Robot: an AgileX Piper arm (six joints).
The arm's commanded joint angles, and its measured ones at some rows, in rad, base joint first. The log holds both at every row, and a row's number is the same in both.
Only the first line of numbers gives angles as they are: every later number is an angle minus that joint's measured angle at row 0.
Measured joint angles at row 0:
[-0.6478 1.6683 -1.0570 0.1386 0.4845 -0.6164]
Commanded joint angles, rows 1 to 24:
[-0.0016 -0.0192 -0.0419 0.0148 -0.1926 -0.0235]
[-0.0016 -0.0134 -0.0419 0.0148 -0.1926 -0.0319]
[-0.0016 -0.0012 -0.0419 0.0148 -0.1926 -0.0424]
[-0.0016 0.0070 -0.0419 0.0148 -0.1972 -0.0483]
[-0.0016 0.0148 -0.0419 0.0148 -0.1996 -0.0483]
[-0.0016 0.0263 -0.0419 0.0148 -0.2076 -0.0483]
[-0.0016 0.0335 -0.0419 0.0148 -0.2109 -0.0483]
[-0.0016 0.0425 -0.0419 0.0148 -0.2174 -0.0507]
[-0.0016 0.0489 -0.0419 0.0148 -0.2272 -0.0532]
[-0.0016 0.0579 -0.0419 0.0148 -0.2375 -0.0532]
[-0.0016 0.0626 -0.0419 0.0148 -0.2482 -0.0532]
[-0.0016 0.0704 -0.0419 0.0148 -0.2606 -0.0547]
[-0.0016 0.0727 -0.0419 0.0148 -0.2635 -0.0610]
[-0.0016 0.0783 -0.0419 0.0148 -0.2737 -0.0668]
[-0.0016 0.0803 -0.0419 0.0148 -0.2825 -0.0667]
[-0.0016 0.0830 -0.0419 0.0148 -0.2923 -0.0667]
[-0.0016 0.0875 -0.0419 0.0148 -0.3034 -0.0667]
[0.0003 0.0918 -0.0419 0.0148 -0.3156 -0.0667]
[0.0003 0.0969 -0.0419 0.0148 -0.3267 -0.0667]
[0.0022 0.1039 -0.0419 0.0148 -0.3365 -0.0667]
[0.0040 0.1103 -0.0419 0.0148 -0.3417 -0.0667]
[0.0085 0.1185 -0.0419 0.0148 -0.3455 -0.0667]
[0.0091 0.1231 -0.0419 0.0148 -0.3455 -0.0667]
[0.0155 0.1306 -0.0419 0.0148 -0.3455 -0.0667]
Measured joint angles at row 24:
[0.0000 0.1608 0.0000 0.0001 -0.1415 -0.0549]
